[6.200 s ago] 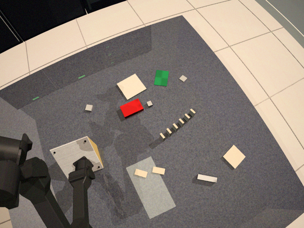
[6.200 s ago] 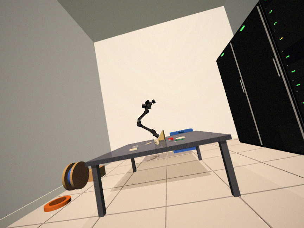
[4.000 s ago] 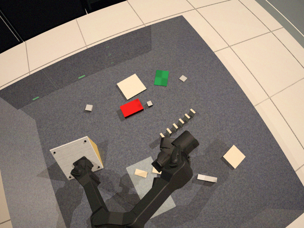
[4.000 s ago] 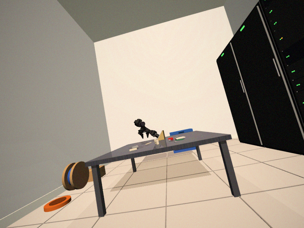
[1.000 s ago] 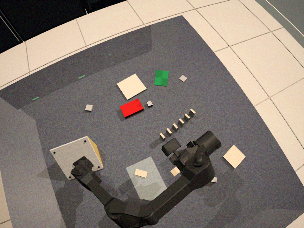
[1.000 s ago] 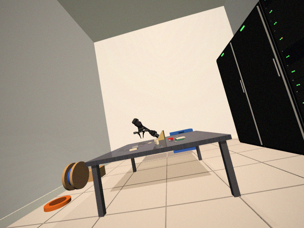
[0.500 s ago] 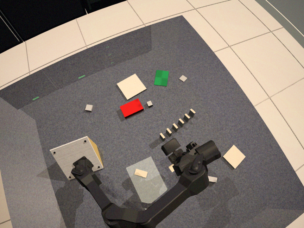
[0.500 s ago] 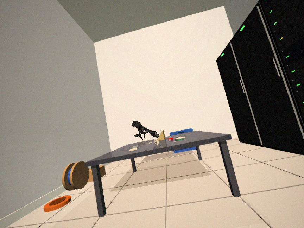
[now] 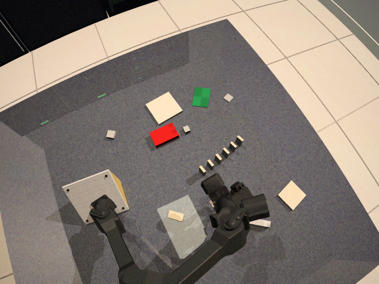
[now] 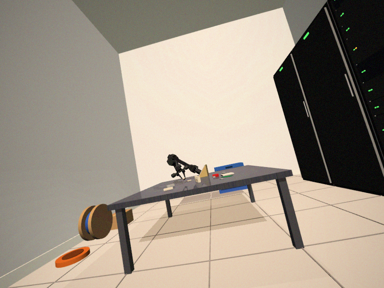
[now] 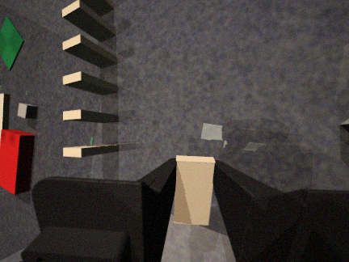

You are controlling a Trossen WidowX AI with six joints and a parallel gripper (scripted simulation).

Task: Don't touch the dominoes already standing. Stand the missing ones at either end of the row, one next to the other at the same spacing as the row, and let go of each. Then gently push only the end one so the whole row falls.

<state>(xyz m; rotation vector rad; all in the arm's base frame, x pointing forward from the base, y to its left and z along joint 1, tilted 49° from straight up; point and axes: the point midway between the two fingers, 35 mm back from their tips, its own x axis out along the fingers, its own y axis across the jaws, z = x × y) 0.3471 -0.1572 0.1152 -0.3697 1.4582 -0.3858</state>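
Now: the whitish bar 14 cm to the right of my gripper tip, 6 cm ahead of it and 3 cm below it. From my gripper tip the other things lie so: green tile 39 cm to the left, 16 cm ahead, 4 cm below; small cube 29 cm to the left, 4 cm below, 3 cm ahead; red tile 31 cm to the left, 5 cm behind, 3 cm below.
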